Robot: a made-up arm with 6 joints. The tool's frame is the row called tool. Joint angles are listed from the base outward.
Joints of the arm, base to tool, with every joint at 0 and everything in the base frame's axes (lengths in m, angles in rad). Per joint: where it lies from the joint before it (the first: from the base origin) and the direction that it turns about. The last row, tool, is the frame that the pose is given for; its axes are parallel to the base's.
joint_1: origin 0 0 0.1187 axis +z
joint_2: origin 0 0 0 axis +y
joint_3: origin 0 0 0.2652 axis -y
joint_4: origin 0 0 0 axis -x
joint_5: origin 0.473 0 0 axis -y
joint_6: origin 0 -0.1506 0 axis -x
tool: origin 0 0 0
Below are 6 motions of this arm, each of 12 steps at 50 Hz.
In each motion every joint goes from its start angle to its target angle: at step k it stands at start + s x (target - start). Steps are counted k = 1, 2, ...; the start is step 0. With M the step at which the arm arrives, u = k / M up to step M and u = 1 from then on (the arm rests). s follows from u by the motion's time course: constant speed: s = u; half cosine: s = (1 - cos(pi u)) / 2; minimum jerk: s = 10 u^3 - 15 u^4 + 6 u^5.
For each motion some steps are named. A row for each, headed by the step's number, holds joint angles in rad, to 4 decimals.
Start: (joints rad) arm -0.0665 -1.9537 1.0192 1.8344 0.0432 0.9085
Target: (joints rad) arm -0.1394 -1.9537 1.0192 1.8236 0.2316 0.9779
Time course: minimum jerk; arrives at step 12
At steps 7, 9, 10, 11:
7: -0.1141 -1.9537 1.0192 1.8273 0.1663 0.9538
9: -0.1319 -1.9537 1.0192 1.8247 0.2121 0.9707
10: -0.1368 -1.9537 1.0192 1.8240 0.2249 0.9754
11: -0.1390 -1.9537 1.0192 1.8237 0.2306 0.9775

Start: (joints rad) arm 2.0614 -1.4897 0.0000 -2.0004 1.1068 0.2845
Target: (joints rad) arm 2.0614 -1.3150 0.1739 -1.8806 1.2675 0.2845
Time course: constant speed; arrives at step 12
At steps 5, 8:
5: 2.0614 -1.4169 0.0725 -1.9505 1.1738 0.2845
8: 2.0614 -1.3732 0.1159 -1.9205 1.2139 0.2845

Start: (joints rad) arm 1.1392 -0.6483 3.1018 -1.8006 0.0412 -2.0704
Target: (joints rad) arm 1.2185 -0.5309 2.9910 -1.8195 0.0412 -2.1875
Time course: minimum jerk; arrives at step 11
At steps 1, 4, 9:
1: 1.1397 -0.6475 3.1011 -1.8007 0.0412 -2.0712
4: 1.1596 -0.6182 3.0734 -1.8055 0.0412 -2.1005
9: 1.2149 -0.5362 2.9960 -1.8187 0.0412 -2.1822

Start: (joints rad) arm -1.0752 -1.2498 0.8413 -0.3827 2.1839 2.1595
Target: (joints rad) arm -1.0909 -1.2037 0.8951 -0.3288 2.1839 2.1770
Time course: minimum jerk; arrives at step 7
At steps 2, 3, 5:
2: -1.0775 -1.2431 0.8491 -0.3749 2.1839 2.1620
3: -1.0810 -1.2328 0.8611 -0.3629 2.1839 2.1659
5: -1.0886 -1.2104 0.8873 -0.3366 2.1839 2.1745

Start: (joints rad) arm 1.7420 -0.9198 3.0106 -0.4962 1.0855 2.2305
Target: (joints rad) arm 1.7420 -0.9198 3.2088 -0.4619 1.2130 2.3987
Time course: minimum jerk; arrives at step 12
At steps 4, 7, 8, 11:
4: 1.7420 -0.9198 3.0522 -0.4890 1.1123 2.2658
7: 1.7420 -0.9198 3.1401 -0.4738 1.1688 2.3404
8: 1.7420 -0.9198 3.1672 -0.4691 1.1862 2.3634
11: 1.7420 -0.9198 3.2078 -0.4621 1.2124 2.3978

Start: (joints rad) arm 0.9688 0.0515 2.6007 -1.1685 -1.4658 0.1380
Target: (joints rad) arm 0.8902 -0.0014 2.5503 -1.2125 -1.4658 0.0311
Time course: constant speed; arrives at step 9
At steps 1, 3, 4, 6, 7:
1: 0.9601 0.0456 2.5951 -1.1734 -1.4658 0.1261
3: 0.9426 0.0339 2.5839 -1.1832 -1.4658 0.1024
4: 0.9339 0.0280 2.5783 -1.1881 -1.4658 0.0905
6: 0.9164 0.0162 2.5671 -1.1978 -1.4658 0.0667
7: 0.9077 0.0104 2.5615 -1.2027 -1.4658 0.0549

